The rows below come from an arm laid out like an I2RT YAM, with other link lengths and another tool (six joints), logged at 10 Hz.
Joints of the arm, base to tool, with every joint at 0 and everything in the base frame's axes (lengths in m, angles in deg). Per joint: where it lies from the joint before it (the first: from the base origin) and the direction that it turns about. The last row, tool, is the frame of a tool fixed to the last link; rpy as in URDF.
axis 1: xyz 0 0 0.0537 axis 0 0 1
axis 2: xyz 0.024 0.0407 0.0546 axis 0 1 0
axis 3: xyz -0.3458 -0.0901 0 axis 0 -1 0
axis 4: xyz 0.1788 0.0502 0.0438 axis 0 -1 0
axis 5: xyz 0.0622 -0.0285 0.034 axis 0 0 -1
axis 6: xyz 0.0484 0 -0.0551 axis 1 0 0
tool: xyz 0.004 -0.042 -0.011 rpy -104.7 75.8 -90
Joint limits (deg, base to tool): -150..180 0..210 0..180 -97..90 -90..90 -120..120
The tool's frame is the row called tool.
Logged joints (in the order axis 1, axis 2, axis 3, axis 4, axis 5, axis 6), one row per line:
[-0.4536 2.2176 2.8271 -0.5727 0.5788 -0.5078]
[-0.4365 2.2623 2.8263 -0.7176 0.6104 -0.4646]
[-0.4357 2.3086 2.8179 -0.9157 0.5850 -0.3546]
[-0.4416 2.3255 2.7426 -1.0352 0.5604 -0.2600]
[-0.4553 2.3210 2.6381 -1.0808 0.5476 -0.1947]
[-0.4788 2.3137 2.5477 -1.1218 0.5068 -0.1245]
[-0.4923 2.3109 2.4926 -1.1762 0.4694 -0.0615]
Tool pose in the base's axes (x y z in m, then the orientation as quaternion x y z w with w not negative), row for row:
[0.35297 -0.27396 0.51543 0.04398 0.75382 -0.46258 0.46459]
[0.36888 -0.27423 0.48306 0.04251 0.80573 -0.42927 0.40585]
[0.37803 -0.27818 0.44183 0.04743 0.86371 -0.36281 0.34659]
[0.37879 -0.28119 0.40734 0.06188 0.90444 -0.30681 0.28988]
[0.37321 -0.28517 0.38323 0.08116 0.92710 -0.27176 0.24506]
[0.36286 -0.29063 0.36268 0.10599 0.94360 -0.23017 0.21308]
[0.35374 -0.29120 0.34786 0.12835 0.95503 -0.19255 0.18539]
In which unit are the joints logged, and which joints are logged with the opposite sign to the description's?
The joints are logged in radians. Opposite sign: none.
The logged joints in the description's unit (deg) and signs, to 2 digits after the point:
[-25.99 127.06 161.98 -32.81 33.16 -29.09]
[-25.01 129.62 161.94 -41.12 34.97 -26.62]
[-24.96 132.27 161.45 -52.47 33.52 -20.32]
[-25.30 133.24 157.14 -59.31 32.11 -14.90]
[-26.09 132.98 151.15 -61.93 31.38 -11.16]
[-27.43 132.57 145.97 -64.27 29.04 -7.13]
[-28.21 132.40 142.82 -67.39 26.89 -3.52]

